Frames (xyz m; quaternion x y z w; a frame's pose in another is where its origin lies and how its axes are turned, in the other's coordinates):
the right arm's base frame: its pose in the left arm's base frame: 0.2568 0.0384 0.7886 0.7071 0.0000 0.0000 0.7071
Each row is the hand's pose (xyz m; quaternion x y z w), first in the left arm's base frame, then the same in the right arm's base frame.
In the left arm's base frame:
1: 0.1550 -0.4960 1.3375 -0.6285 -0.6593 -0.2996 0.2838
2: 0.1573 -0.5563 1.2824 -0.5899 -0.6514 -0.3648 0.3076
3: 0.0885 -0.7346 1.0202 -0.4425 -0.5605 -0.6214 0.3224
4: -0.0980 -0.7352 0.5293 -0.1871 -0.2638 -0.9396 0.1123
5: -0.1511 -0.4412 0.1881 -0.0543 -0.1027 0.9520 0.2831
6: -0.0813 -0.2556 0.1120 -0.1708 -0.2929 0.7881 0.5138
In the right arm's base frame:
1: -0.1018 0.5489 0.5344 0.6451 0.6780 -0.2543 0.2437
2: -0.0995 0.4938 0.5947 0.6346 0.7186 -0.2027 0.1996
3: -0.1683 0.2316 0.7730 0.5409 0.8357 0.0431 0.0849
4: -0.3548 -0.2593 0.7736 0.2117 0.8509 0.4778 0.0529
5: -0.4079 -0.6005 0.4796 -0.2386 0.6006 0.7458 0.1618
6: -0.3381 -0.6766 0.2940 -0.4841 0.3501 0.7644 0.2425

